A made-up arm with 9 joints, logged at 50 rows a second.
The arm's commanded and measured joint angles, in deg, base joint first. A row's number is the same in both.
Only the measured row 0 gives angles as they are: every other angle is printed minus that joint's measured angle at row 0.
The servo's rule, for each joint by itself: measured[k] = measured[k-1] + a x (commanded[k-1-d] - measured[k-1]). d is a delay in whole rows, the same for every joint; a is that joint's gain. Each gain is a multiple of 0.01, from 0.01 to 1. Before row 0 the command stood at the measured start. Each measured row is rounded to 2 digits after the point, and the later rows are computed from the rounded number. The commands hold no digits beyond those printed.
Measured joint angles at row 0:
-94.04, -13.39, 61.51, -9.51, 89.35, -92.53, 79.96, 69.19, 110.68
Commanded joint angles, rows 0 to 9:
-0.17, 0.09, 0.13, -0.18, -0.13, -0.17, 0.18, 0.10, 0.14
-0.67, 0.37, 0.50, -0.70, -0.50, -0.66, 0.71, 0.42, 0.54
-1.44, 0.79, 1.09, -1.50, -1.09, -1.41, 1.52, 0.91, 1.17
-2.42, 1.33, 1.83, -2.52, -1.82, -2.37, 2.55, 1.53, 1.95
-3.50, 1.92, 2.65, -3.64, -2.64, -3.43, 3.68, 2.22, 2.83
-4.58, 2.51, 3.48, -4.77, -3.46, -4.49, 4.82, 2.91, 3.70
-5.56, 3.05, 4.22, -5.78, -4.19, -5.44, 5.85, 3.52, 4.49
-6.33, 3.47, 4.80, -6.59, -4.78, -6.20, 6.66, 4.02, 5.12
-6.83, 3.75, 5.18, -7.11, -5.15, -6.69, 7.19, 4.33, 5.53
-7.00, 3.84, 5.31, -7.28, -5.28, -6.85, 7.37, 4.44, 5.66
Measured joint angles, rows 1 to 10:
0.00, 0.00, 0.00, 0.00, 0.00, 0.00, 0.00, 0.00, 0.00
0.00, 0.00, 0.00, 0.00, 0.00, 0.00, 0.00, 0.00, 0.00
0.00, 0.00, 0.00, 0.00, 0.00, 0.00, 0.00, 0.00, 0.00
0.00, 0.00, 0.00, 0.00, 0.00, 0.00, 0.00, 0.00, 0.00
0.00, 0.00, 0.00, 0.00, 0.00, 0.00, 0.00, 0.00, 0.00
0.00, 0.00, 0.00, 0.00, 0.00, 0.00, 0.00, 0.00, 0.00
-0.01, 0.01, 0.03, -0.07, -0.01, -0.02, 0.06, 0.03, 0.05
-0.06, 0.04, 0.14, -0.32, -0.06, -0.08, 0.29, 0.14, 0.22
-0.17, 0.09, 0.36, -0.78, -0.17, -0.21, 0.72, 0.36, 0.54
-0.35, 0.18, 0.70, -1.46, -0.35, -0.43, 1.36, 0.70, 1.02
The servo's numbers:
d 6
a 0.08 0.07 0.23 0.39 0.11 0.10 0.35 0.29 0.34

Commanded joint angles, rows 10 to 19:
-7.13, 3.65, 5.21, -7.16, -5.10, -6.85, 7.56, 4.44, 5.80
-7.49, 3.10, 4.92, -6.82, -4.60, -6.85, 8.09, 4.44, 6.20
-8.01, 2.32, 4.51, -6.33, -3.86, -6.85, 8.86, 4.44, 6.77
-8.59, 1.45, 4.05, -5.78, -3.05, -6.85, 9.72, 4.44, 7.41
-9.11, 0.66, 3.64, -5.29, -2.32, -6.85, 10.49, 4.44, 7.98
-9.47, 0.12, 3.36, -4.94, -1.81, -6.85, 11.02, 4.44, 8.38
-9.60, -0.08, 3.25, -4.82, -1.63, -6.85, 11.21, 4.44, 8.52
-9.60, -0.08, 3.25, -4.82, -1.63, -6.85, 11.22, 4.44, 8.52
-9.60, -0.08, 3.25, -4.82, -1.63, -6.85, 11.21, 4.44, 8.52
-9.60, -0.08, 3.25, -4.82, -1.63, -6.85, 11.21, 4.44, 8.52
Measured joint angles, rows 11 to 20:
-0.60, 0.30, 1.15, -2.31, -0.60, -0.73, 2.17, 1.14, 1.64
-0.92, 0.45, 1.69, -3.27, -0.91, -1.11, 3.10, 1.65, 2.34
-1.29, 0.63, 2.27, -4.25, -1.27, -1.54, 4.06, 2.19, 3.07
-1.69, 0.83, 2.85, -5.16, -1.66, -2.01, 4.97, 2.72, 3.77
-2.10, 1.03, 3.39, -5.92, -2.04, -2.48, 5.75, 3.19, 4.37
-2.49, 1.23, 3.83, -6.45, -2.40, -2.92, 6.32, 3.55, 4.81
-2.86, 1.40, 4.15, -6.73, -2.70, -3.31, 6.75, 3.81, 5.15
-3.23, 1.52, 4.33, -6.77, -2.91, -3.66, 7.22, 3.99, 5.51
-3.61, 1.58, 4.37, -6.60, -3.01, -3.98, 7.79, 4.12, 5.94
-4.01, 1.57, 4.30, -6.28, -3.01, -4.27, 8.47, 4.21, 6.44

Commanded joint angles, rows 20 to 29:
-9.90, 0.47, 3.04, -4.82, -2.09, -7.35, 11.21, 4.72, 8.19
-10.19, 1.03, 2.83, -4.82, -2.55, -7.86, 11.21, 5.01, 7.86
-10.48, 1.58, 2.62, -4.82, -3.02, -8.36, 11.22, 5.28, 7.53
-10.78, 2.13, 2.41, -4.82, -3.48, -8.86, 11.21, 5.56, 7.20
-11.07, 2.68, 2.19, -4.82, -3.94, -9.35, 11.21, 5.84, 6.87
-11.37, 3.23, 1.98, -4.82, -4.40, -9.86, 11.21, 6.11, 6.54
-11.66, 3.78, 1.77, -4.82, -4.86, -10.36, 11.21, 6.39, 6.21
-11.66, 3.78, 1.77, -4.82, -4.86, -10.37, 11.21, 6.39, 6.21
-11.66, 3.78, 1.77, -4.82, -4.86, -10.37, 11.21, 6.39, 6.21
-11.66, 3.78, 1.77, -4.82, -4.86, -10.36, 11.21, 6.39, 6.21
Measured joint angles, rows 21 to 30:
-4.42, 1.51, 4.15, -5.89, -2.93, -4.53, 9.18, 4.28, 6.96
-4.82, 1.41, 3.97, -5.52, -2.81, -4.76, 9.82, 4.33, 7.44
-5.20, 1.31, 3.80, -5.25, -2.68, -4.97, 10.31, 4.36, 7.81
-5.55, 1.21, 3.67, -5.08, -2.56, -5.16, 10.63, 4.38, 8.05
-5.87, 1.12, 3.57, -4.98, -2.46, -5.33, 10.83, 4.40, 8.21
-6.17, 1.04, 3.50, -4.92, -2.37, -5.48, 10.96, 4.41, 8.32
-6.47, 1.00, 3.39, -4.88, -2.34, -5.67, 11.05, 4.50, 8.28
-6.77, 1.00, 3.26, -4.86, -2.36, -5.89, 11.11, 4.65, 8.14
-7.07, 1.04, 3.11, -4.84, -2.43, -6.14, 11.15, 4.83, 7.93
-7.37, 1.12, 2.95, -4.83, -2.55, -6.41, 11.17, 5.04, 7.68

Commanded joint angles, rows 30 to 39:
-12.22, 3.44, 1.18, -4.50, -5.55, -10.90, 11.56, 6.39, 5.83
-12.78, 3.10, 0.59, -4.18, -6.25, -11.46, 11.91, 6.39, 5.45
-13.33, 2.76, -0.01, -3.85, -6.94, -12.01, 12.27, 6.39, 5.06
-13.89, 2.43, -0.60, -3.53, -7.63, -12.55, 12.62, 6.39, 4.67
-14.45, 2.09, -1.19, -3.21, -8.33, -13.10, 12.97, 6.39, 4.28
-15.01, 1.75, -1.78, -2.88, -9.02, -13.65, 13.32, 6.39, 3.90
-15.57, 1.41, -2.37, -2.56, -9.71, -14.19, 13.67, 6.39, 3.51
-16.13, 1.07, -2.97, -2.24, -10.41, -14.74, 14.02, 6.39, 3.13
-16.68, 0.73, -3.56, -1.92, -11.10, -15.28, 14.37, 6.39, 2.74
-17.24, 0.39, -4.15, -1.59, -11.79, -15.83, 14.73, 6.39, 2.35
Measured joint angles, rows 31 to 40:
-7.67, 1.23, 2.78, -4.83, -2.70, -6.70, 11.18, 5.27, 7.40
-7.97, 1.37, 2.60, -4.83, -2.89, -7.02, 11.19, 5.51, 7.11
-8.27, 1.54, 2.41, -4.83, -3.11, -7.35, 11.20, 5.77, 6.80
-8.54, 1.70, 2.26, -4.83, -3.30, -7.65, 11.20, 5.95, 6.60
-8.79, 1.85, 2.15, -4.83, -3.47, -7.92, 11.20, 6.08, 6.47
-9.02, 1.99, 2.06, -4.83, -3.62, -8.16, 11.20, 6.17, 6.38
-9.28, 2.09, 1.86, -4.70, -3.83, -8.43, 11.33, 6.23, 6.19
-9.56, 2.16, 1.57, -4.50, -4.10, -8.73, 11.53, 6.28, 5.94
-9.86, 2.20, 1.21, -4.25, -4.41, -9.06, 11.79, 6.31, 5.64
-10.18, 2.22, 0.79, -3.97, -4.76, -9.41, 12.08, 6.33, 5.31

